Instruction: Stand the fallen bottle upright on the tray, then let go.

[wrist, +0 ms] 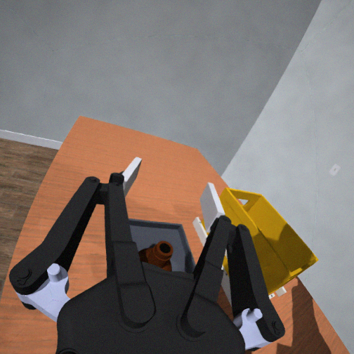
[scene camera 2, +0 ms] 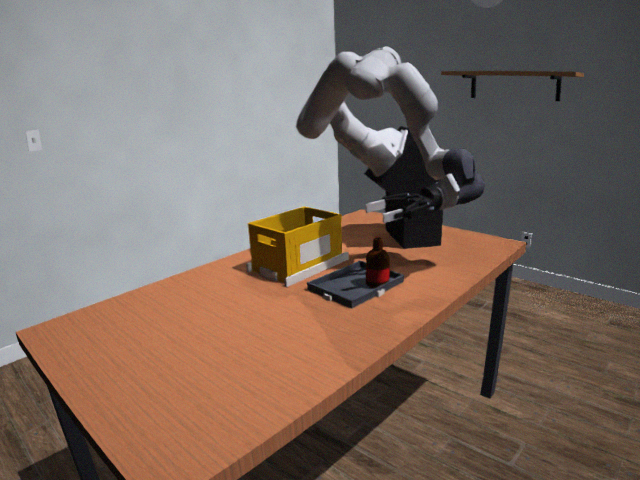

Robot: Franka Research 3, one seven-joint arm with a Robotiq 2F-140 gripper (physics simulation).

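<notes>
The brown bottle with a red band (scene camera 2: 377,266) stands upright on the right part of the dark tray (scene camera 2: 330,295). In the wrist view the bottle's neck (wrist: 162,248) shows low between the finger linkages, with its lower body hidden by the gripper, and part of the tray (wrist: 184,240) shows around it. My gripper (scene camera 2: 379,211) (wrist: 171,179) is open and empty. It is up above the bottle and apart from it, with its light fingertips pointing left in the scene view.
A yellow crate (scene camera 2: 268,253) (wrist: 265,240) with a pale label stands beside the tray, with light strips along its base. The wooden table (scene camera 2: 180,351) (wrist: 65,200) carries both. A wall shelf (scene camera 2: 511,73) is at the back right.
</notes>
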